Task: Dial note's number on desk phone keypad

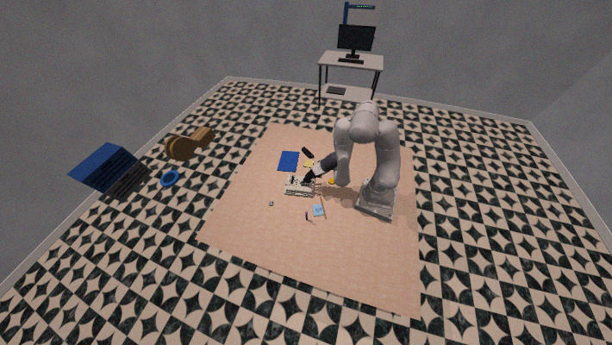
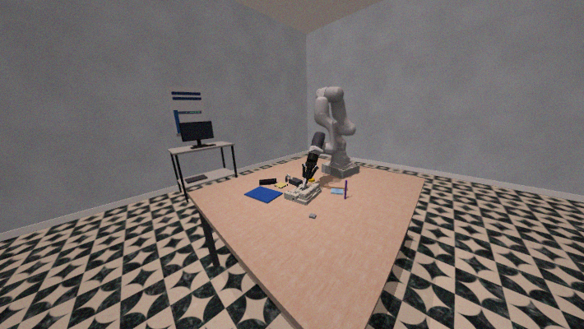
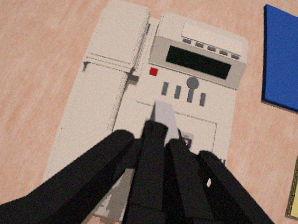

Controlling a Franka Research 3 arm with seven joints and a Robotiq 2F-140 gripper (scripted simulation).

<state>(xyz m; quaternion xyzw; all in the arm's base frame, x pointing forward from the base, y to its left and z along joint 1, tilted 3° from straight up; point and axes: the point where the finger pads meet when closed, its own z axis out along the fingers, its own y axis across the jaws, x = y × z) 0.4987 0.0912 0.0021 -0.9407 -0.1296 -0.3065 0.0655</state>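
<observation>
Now: hand 60 mm to the right of the handset, 30 mm above it and 10 mm short of it. Round my hand: pencil: 200 mm behind, 110 mm to the left, 60 mm below; then purple pen: 240 mm to the left, 130 mm behind, 10 mm below; then yellow disc: 190 mm behind, 130 mm to the right, 70 mm below.
</observation>
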